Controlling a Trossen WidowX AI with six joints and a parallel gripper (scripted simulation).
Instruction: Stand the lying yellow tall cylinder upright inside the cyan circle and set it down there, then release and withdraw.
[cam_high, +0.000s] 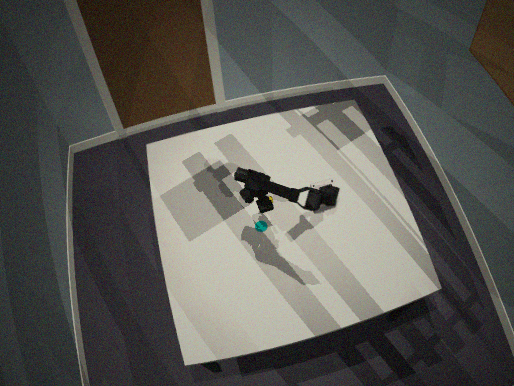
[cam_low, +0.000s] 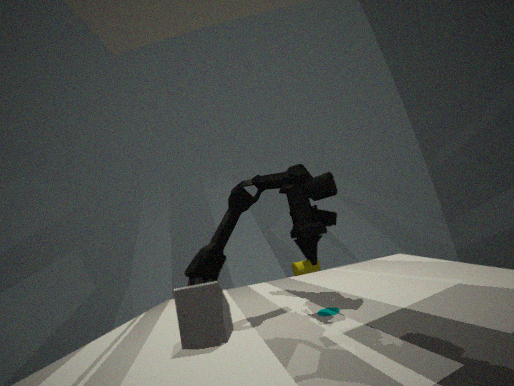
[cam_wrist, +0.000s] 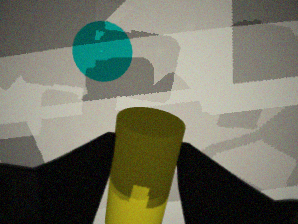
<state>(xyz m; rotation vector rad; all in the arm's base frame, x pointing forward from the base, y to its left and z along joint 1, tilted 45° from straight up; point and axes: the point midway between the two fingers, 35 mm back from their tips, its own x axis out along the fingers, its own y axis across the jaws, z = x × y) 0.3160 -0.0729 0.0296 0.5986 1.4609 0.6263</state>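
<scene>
My gripper tip is now 14 cm above the cyan circle, 5 cm to the right of it and 2 cm short of it. Also, from my gripper tip: yellow tall cylinder (2 cm behind).
</scene>
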